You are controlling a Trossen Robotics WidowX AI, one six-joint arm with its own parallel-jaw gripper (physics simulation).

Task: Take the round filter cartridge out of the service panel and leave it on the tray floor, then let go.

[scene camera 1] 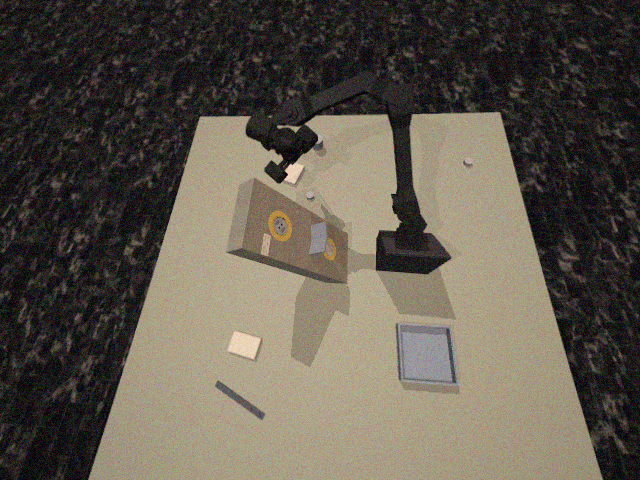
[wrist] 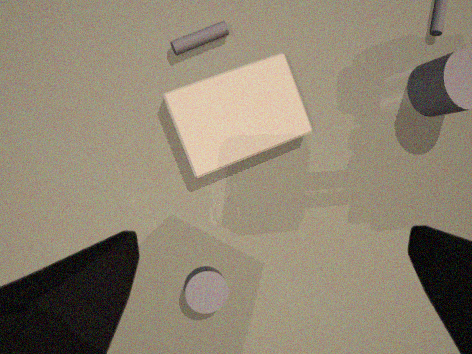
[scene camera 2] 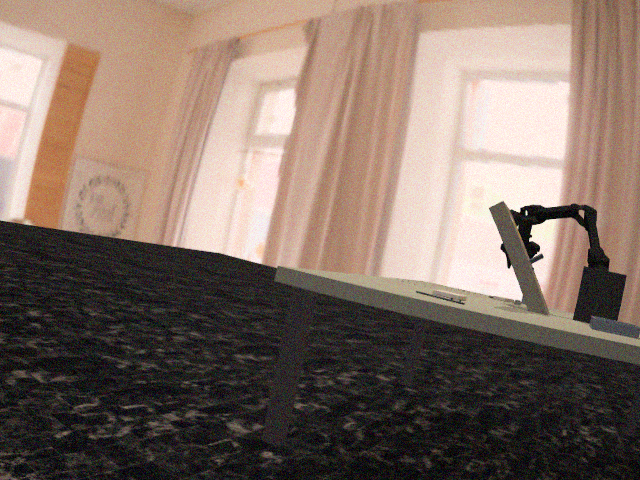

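The brown service panel [scene camera 1: 248, 216] [scene camera 2: 517, 254] stands tilted on the table. The round filter cartridge [scene camera 1: 280, 225] sits in a yellow ring on the panel's face. A second yellow ring [scene camera 1: 330, 250] is half covered by a grey flap [scene camera 1: 317, 238]. The grey tray [scene camera 1: 404, 354] lies at the front right, and I see nothing in it. My gripper [scene camera 1: 276, 171] [scene camera 2: 527, 252] [wrist: 273, 242] is open and empty. It hangs behind the panel's top edge, above a cream block [scene camera 1: 294, 173] [wrist: 238, 114]. The panel and the tray are out of the wrist view.
A small grey cylinder [scene camera 1: 310, 194] [wrist: 206, 292] stands behind the panel. A short grey rod [wrist: 199, 36] lies beyond the cream block. Another cream block [scene camera 1: 244, 345] and a dark bar [scene camera 1: 239, 400] lie at the front left. A small peg [scene camera 1: 468, 162] stands far right. The arm's base [scene camera 1: 410, 252] is right of the panel.
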